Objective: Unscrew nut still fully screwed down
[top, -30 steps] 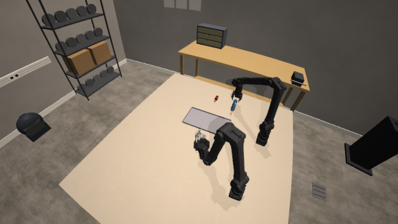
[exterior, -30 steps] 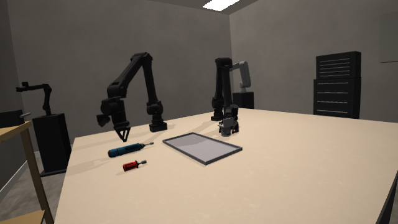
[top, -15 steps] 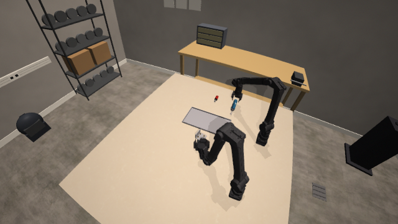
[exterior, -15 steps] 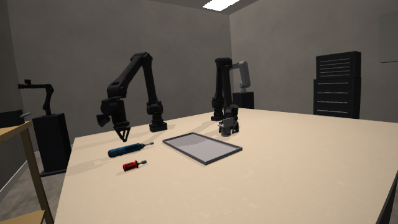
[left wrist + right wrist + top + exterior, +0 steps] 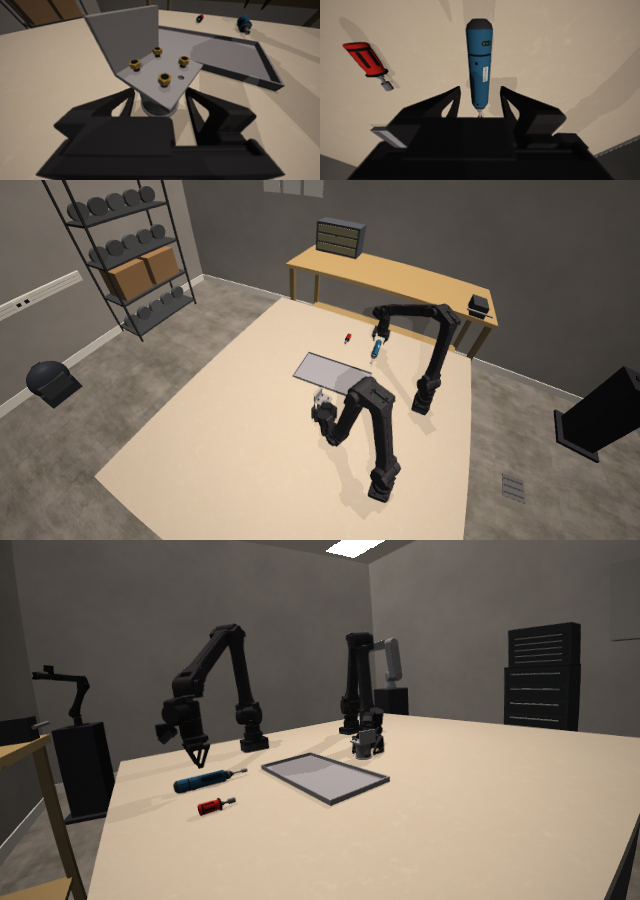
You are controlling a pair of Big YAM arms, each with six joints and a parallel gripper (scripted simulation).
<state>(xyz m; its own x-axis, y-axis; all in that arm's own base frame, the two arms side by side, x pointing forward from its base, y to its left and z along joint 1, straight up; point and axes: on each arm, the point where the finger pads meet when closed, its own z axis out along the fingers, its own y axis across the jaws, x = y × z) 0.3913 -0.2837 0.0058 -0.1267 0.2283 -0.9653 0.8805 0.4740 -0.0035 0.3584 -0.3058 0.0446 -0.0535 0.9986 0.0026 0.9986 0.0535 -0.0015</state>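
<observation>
Now: the joint module 10 mm above my left hand. The rest, counted from my left hand: red-handled tool 550 mm to the right, 170 mm ahead, 10 mm below; bracket 50 mm above; grey tray 220 mm to the right, 70 mm ahead, 20 mm below.
</observation>
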